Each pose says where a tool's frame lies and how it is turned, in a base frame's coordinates. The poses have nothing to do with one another.
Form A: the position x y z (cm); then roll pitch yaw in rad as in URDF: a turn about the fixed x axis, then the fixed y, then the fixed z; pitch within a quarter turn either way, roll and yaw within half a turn.
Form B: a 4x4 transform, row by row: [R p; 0 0 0 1], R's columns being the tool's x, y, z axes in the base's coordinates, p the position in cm. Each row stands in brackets. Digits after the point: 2 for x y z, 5 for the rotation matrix.
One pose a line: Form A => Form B
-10.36 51.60 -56.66 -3.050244 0.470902 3.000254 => [[-0.88227 0.18125 0.43444 -10.36], [0.12554 0.98007 -0.15396 51.60], [-0.45369 -0.08129 -0.88744 -56.66], [0 0 0 1]]
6.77 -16.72 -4.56 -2.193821 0.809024 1.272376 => [[0.20293 0.38493 -0.90036 6.77], [0.65970 -0.73324 -0.16479 -16.72], [-0.72361 -0.56053 -0.40273 -4.56], [0 0 0 1]]
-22.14 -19.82 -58.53 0.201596 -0.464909 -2.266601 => [[-0.57297 0.80954 0.12788 -22.14], [-0.68607 -0.55912 0.46550 -19.82], [0.44834 0.17898 0.87576 -58.53], [0 0 0 1]]
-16.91 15.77 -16.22 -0.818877 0.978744 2.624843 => [[-0.48520 0.18947 -0.85363 -16.91], [0.27572 -0.89329 -0.35499 15.77], [-0.82980 -0.40760 0.38118 -16.22], [0 0 0 1]]
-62.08 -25.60 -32.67 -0.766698 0.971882 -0.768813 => [[0.40518 0.08890 0.90990 -62.08], [-0.39196 0.91604 0.08504 -25.60], [-0.82595 -0.39111 0.40601 -32.67], [0 0 0 1]]
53.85 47.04 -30.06 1.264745 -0.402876 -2.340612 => [[-0.64028 0.47654 -0.60245 53.85], [-0.66055 0.05873 0.74848 47.04], [0.39207 0.87719 0.27717 -30.06], [0 0 0 1]]
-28.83 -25.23 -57.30 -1.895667 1.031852 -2.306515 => [[-0.34444 0.30923 0.88642 -28.83], [-0.38048 0.81719 -0.43293 -25.23], [-0.85825 -0.48638 -0.16382 -57.30], [0 0 0 1]]
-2.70 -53.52 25.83 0.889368 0.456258 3.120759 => [[-0.89751 -0.35524 -0.26129 -2.70], [0.01870 -0.62264 0.78229 -53.52], [-0.44059 0.69723 0.56547 25.83], [0 0 0 1]]
